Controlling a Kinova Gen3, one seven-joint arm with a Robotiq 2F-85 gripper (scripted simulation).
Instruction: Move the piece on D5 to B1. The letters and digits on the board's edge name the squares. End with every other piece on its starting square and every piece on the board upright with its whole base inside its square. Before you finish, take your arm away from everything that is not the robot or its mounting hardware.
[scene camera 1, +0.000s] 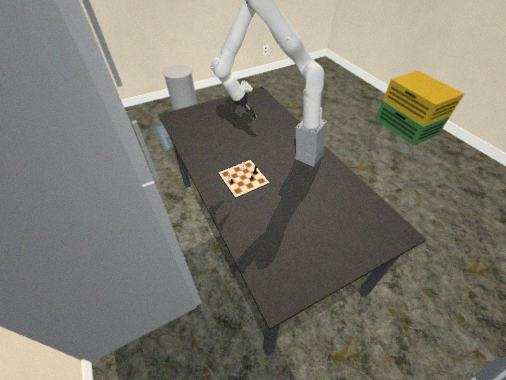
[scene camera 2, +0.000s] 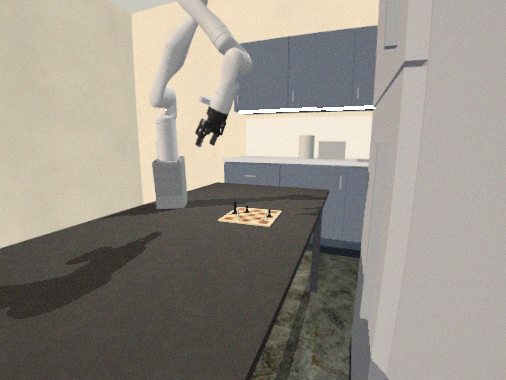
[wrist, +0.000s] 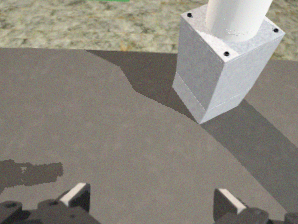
Observation:
In view: the gripper (scene camera 2: 204, 145) and a chessboard (scene camera 1: 242, 184).
The chessboard also shows in scene camera 2 (scene camera 2: 256, 217). The gripper also shows in the wrist view (wrist: 151, 200). The wrist view misses the chessboard: it is out of frame.

